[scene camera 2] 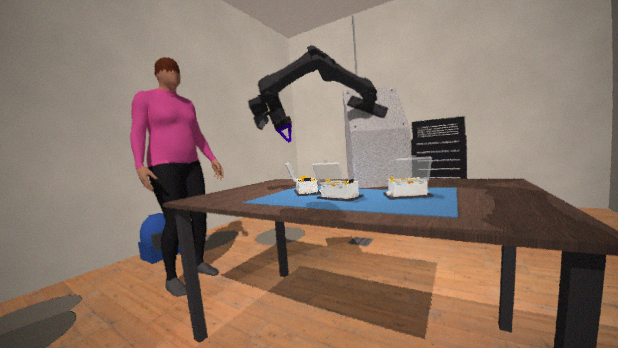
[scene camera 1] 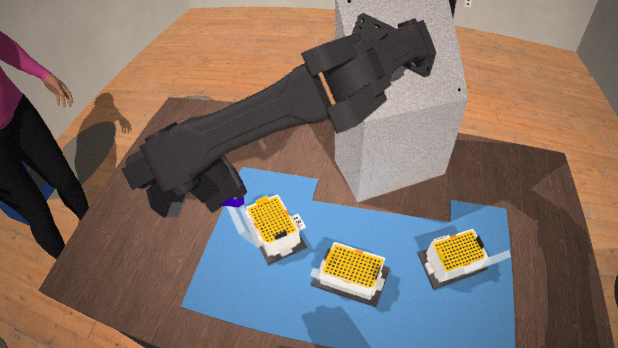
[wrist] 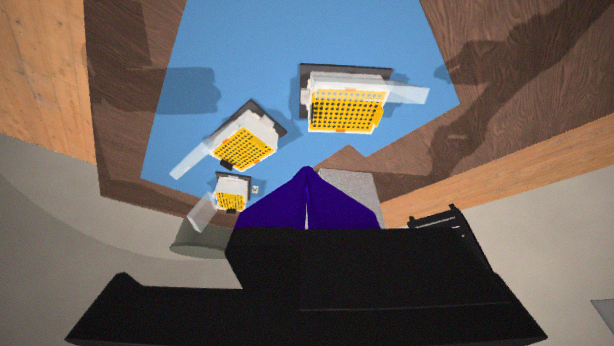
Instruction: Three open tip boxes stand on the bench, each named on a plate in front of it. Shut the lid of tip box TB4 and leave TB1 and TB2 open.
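Seen in the pictures: gripper, between the fingertips: (scene camera 2: pixel 289 142) (scene camera 1: pixel 240 204) (wrist: pixel 306 173); arm's base, origin of its link: (scene camera 2: pixel 367 107).
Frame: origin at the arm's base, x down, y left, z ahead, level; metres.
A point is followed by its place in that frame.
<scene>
Tip box TB4 (scene camera 1: pixel 272 220) {y -0.147, x 0.337, z 0.320 m} (scene camera 2: pixel 306 186) (wrist: pixel 347 110) {y -0.155, x 0.337, z 0.320 m}, white with a yellow rack, is the left box in both scene views. Its clear lid (scene camera 1: pixel 244 227) {y -0.147, x 0.249, z 0.410 m} (scene camera 2: pixel 291 171) {y -0.139, x 0.284, z 0.411 m} (wrist: pixel 411 94) {y -0.231, x 0.251, z 0.364 m} stands open; its plate (scene camera 1: pixel 298 221) {y -0.113, x 0.392, z 0.263 m} is blurred. The middle box (scene camera 1: pixel 352 265) {y 0.071, x 0.338, z 0.341 m} (scene camera 2: pixel 340 189) (wrist: pixel 245 142) {y 0.048, x 0.337, z 0.358 m} and the right box (scene camera 1: pixel 460 250) {y 0.287, x 0.338, z 0.200 m} (scene camera 2: pixel 408 188) (wrist: pixel 232 192) {y 0.237, x 0.334, z 0.234 m} also have raised lids; I cannot read which is TB1 or TB2. My gripper (scene camera 1: pixel 233 202) {y -0.131, x 0.155, z 0.414 m} (scene camera 2: pixel 287 139) {y -0.131, x 0.155, z 0.414 m} (wrist: pixel 306 173) {y -0.131, x 0.155, z 0.414 m} is shut and empty, high above the bench near TB4's side. Its tips overlap TB4's lid in scene camera 1.
The boxes stand on dark bases on a blue mat (scene camera 1: pixel 240 295) {y -0.127, x 0.394, z 0.506 m} (scene camera 2: pixel 440 200) {y 0.416, x 0.394, z 0.234 m} (wrist: pixel 250 40) {y -0.068, x 0.394, z 0.473 m} on the brown bench (scene camera 1: pixel 120 240) {y -0.516, x 0.398, z 0.564 m}. A grey pedestal (scene camera 1: pixel 395 145) {y 0.050, x 0.219, z 0.073 m} (scene camera 2: pixel 377 150) {y 0.074, x 0.221, z 0.047 m} carries the arm behind the mat. A person (scene camera 2: pixel 165 130) in pink stands beyond the bench's left end.
</scene>
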